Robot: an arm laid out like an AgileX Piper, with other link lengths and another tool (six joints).
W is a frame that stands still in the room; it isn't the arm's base.
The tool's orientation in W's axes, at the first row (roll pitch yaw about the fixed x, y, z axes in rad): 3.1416, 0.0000, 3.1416
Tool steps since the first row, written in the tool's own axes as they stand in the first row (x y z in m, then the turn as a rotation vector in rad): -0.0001, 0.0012, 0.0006, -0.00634, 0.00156, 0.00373; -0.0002, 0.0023, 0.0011, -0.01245, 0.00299, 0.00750; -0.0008, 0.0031, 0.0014, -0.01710, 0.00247, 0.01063; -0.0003, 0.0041, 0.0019, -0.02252, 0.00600, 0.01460; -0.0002, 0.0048, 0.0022, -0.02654, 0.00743, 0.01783; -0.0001, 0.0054, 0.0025, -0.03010, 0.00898, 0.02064; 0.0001, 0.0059, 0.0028, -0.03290, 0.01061, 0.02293; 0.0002, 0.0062, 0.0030, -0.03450, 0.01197, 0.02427; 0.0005, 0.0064, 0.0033, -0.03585, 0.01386, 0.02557; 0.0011, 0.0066, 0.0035, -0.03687, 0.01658, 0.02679; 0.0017, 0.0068, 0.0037, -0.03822, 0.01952, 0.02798; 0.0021, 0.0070, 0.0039, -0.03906, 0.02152, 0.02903; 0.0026, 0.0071, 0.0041, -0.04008, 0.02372, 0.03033
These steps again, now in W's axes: 0.0001, 0.0012, -0.0006, 0.00634, 0.00156, -0.00373; 0.0002, 0.0023, -0.0011, 0.01245, 0.00299, -0.00750; 0.0008, 0.0031, -0.0014, 0.01710, 0.00247, -0.01063; 0.0003, 0.0041, -0.0019, 0.02252, 0.00600, -0.01460; 0.0002, 0.0048, -0.0022, 0.02654, 0.00743, -0.01783; 0.0001, 0.0054, -0.0025, 0.03010, 0.00898, -0.02064; -0.0001, 0.0059, -0.0028, 0.03290, 0.01061, -0.02293; -0.0002, 0.0062, -0.0030, 0.03450, 0.01197, -0.02427; -0.0005, 0.0064, -0.0033, 0.03585, 0.01386, -0.02557; -0.0011, 0.0066, -0.0035, 0.03687, 0.01658, -0.02679; -0.0017, 0.0068, -0.0037, 0.03822, 0.01952, -0.02798; -0.0021, 0.0070, -0.0039, 0.03906, 0.02152, -0.02903; -0.0026, 0.0071, -0.0041, 0.04008, 0.02372, -0.03033
